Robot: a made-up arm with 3 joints. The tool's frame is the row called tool.
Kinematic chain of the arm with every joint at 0, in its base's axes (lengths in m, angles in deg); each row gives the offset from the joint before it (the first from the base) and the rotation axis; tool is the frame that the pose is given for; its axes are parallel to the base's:
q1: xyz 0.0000 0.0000 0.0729 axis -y
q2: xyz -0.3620 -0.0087 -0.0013 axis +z
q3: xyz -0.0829 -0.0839 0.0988 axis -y
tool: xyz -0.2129 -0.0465 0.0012
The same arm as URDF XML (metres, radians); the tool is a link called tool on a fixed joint. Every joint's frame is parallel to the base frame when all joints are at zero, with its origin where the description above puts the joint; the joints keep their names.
<robot name="arm">
<link name="base"/>
<link name="link1"/>
<link name="link2"/>
<link name="link3"/>
<link name="tool"/>
<joint name="q1" type="continuous"><parent link="base"/><child link="link1"/><origin xyz="0 0 0.0729" rpy="0 0 0"/><axis xyz="0 -1 0"/></joint>
<joint name="q2" type="continuous"><parent link="link1"/><child link="link2"/><origin xyz="-0.362 -0.0087 -0.0013" rpy="0 0 0"/><axis xyz="0 0 1"/></joint>
<joint name="q3" type="continuous"><parent link="link2"/><child link="link3"/><origin xyz="-0.0829 -0.0839 0.0988" rpy="0 0 0"/><axis xyz="0 -1 0"/></joint>
<joint name="tool_joint" type="fixed"><parent link="link3"/><child link="tool"/><origin xyz="-0.2129 -0.0465 0.0012" rpy="0 0 0"/></joint>
</robot>

